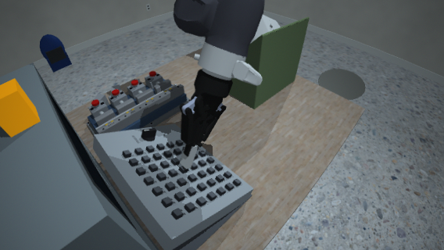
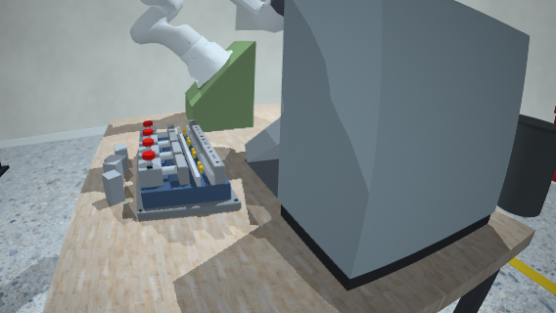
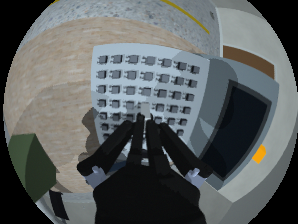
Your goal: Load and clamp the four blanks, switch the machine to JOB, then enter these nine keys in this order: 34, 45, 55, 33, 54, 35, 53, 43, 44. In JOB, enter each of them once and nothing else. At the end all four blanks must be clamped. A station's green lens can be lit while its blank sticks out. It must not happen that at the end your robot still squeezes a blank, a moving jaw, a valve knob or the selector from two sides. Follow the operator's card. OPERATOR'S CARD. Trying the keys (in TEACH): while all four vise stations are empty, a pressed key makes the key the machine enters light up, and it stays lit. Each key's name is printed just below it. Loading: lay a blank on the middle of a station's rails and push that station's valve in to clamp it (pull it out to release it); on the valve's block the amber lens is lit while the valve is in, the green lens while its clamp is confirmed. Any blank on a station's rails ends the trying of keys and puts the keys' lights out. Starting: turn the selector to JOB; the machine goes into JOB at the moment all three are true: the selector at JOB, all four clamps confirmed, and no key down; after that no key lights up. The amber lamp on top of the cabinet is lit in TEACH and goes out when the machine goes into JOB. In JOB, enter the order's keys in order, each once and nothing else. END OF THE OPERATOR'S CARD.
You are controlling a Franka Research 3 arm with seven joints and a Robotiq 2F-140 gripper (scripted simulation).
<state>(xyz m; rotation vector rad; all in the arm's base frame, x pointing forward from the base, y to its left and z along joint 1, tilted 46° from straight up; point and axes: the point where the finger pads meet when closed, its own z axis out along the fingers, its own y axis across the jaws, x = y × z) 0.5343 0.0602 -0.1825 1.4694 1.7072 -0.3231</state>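
Now: the key 40 mm below my hand, 30 mm to the left of it and 20 mm ahead of it. Also, from my hand: grey keypad: 80 mm below, 50 mm to the right, 50 mm ahead; black selector knob: 160 mm to the right, 30 mm below, 20 mm ahead.
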